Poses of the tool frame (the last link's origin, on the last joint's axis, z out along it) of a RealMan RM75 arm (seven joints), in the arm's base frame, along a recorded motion.
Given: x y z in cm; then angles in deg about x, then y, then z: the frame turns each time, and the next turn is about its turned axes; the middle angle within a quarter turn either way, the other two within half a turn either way.
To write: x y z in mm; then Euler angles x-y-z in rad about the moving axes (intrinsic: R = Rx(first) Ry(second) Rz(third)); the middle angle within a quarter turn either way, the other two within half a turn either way. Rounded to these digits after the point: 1 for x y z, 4 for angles.
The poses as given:
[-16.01, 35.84, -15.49, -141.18, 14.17, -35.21]
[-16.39, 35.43, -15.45, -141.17, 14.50, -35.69]
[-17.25, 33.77, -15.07, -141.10, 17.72, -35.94]
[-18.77, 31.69, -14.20, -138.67, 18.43, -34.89]
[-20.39, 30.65, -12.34, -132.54, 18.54, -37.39]
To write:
[-160.1, 358.4, -154.9, -2.4641, 0.2473, -0.6145]
[-163.9, 354.3, -154.5, -2.4639, 0.2531, -0.6229]
[-172.5, 337.7, -150.7, -2.4627, 0.3093, -0.6273]
[-187.7, 316.9, -142.0, -2.4202, 0.3217, -0.6089]
[-203.9, 306.5, -123.4, -2.3133, 0.3236, -0.6526]

